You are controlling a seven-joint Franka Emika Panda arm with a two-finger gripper.
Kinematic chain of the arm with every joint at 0, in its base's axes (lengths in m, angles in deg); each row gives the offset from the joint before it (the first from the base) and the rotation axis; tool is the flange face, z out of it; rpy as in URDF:
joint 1: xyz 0 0 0.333 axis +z
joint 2: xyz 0 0 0 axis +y
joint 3: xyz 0 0 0.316 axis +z
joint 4: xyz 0.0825 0 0 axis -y
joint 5: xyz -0.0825 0 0.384 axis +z
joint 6: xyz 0 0 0 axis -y
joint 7: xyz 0.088 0 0 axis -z
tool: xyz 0 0 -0.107 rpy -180 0 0
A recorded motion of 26 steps. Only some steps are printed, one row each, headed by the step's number.
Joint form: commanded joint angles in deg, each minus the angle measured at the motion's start. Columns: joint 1, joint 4, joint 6, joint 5, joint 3, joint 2, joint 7.
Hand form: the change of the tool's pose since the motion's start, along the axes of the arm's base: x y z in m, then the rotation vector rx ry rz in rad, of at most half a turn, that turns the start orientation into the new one. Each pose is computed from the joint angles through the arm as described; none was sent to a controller.
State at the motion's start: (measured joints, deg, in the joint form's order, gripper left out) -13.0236 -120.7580 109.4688 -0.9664 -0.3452 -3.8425 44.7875
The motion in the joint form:
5: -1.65 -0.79 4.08 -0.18 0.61 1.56 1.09
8: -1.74 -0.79 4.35 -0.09 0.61 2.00 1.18
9: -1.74 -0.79 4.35 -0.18 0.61 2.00 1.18
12: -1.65 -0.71 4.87 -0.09 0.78 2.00 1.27
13: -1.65 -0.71 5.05 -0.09 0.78 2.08 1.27
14: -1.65 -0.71 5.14 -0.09 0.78 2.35 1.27
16: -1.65 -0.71 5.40 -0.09 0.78 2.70 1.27
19: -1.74 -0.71 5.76 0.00 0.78 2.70 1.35
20: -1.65 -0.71 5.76 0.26 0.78 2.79 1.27
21: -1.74 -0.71 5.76 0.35 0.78 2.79 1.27
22: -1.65 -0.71 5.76 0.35 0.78 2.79 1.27
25: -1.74 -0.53 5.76 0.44 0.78 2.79 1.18
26: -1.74 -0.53 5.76 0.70 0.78 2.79 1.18
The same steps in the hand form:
5: 0.0053 -0.0110 -0.0150 -0.0121 -0.0284 -0.0344
8: 0.0063 -0.0120 -0.0187 -0.0102 -0.0259 -0.0383
9: 0.0063 -0.0121 -0.0187 -0.0115 -0.0255 -0.0375
12: 0.0082 -0.0100 -0.0173 -0.0127 -0.0360 -0.0352
13: 0.0087 -0.0101 -0.0178 -0.0131 -0.0378 -0.0351
14: 0.0092 -0.0103 -0.0202 -0.0123 -0.0347 -0.0351
16: 0.0102 -0.0105 -0.0230 -0.0119 -0.0332 -0.0350
19: 0.0107 -0.0114 -0.0225 -0.0121 -0.0396 -0.0387
20: 0.0111 -0.0103 -0.0234 -0.0078 -0.0390 -0.0381
21: 0.0109 -0.0111 -0.0234 -0.0066 -0.0393 -0.0405
22: 0.0111 -0.0103 -0.0234 -0.0065 -0.0393 -0.0389
25: 0.0117 -0.0111 -0.0220 -0.0058 -0.0427 -0.0398
26: 0.0118 -0.0109 -0.0220 -0.0020 -0.0436 -0.0421

